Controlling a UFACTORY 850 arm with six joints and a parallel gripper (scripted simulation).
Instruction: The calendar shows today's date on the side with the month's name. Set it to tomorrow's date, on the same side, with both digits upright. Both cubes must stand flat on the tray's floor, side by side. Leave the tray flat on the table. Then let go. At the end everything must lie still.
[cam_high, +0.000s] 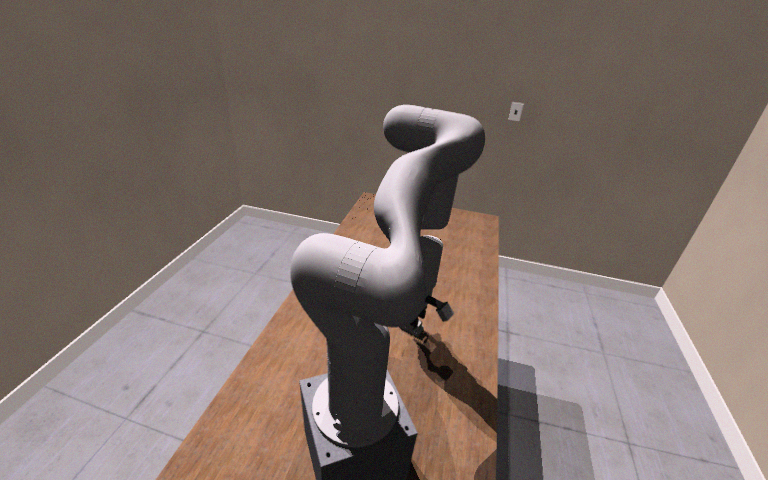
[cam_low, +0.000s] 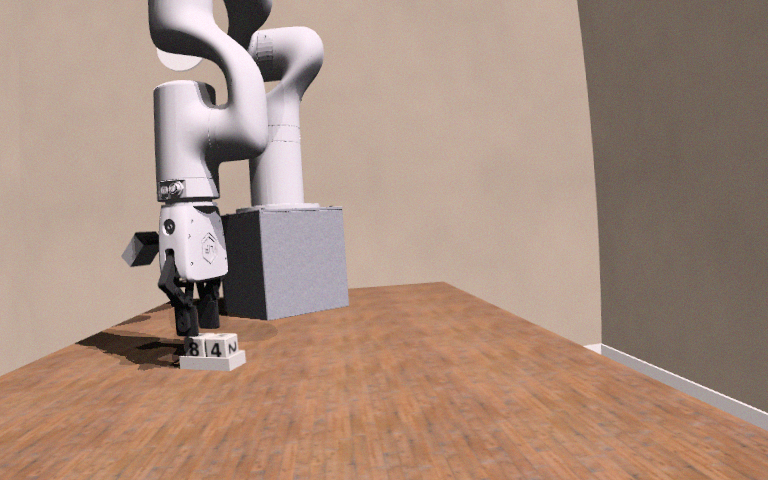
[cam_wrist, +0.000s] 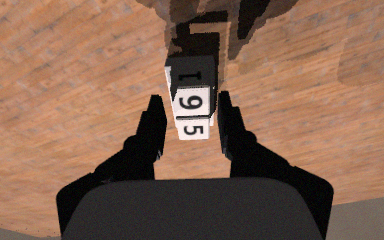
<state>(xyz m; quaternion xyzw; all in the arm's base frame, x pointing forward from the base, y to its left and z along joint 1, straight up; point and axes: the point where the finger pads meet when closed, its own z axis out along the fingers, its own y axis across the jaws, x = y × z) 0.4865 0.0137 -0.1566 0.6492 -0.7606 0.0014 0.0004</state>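
Now: hand 6 cm above the white calendar tray and 2 cm to the right of it.
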